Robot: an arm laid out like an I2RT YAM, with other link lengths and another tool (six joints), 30 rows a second.
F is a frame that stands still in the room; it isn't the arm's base.
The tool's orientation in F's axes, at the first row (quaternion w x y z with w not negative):
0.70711 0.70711 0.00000 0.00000
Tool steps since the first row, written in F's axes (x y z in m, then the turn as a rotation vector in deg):
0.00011 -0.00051 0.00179 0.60 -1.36 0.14
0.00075 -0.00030 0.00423 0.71 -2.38 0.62
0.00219 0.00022 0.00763 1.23 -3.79 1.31
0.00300 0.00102 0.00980 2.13 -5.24 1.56
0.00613 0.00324 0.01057 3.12 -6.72 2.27
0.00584 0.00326 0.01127 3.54 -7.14 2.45
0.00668 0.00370 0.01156 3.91 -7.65 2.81
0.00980 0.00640 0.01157 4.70 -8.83 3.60
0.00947 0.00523 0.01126 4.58 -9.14 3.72
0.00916 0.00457 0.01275 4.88 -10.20 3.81
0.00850 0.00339 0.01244 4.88 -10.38 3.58
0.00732 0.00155 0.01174 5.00 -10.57 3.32
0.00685 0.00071 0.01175 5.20 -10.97 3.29
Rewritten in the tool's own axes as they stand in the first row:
0.00011 0.00179 0.00051 0.60 0.14 1.36
0.00075 0.00423 0.00030 0.71 0.62 2.38
0.00219 0.00763 -0.00022 1.23 1.31 3.79
0.00300 0.00980 -0.00102 2.13 1.56 5.24
0.00613 0.01057 -0.00324 3.12 2.27 6.72
0.00584 0.01127 -0.00326 3.54 2.45 7.14
0.00668 0.01156 -0.00370 3.91 2.81 7.65
0.00980 0.01157 -0.00640 4.70 3.60 8.83
0.00947 0.01126 -0.00523 4.58 3.72 9.14
0.00916 0.01275 -0.00457 4.88 3.81 10.20
0.00850 0.01244 -0.00339 4.88 3.58 10.38
0.00732 0.01174 -0.00155 5.00 3.32 10.57
0.00685 0.01175 -0.00071 5.20 3.29 10.97

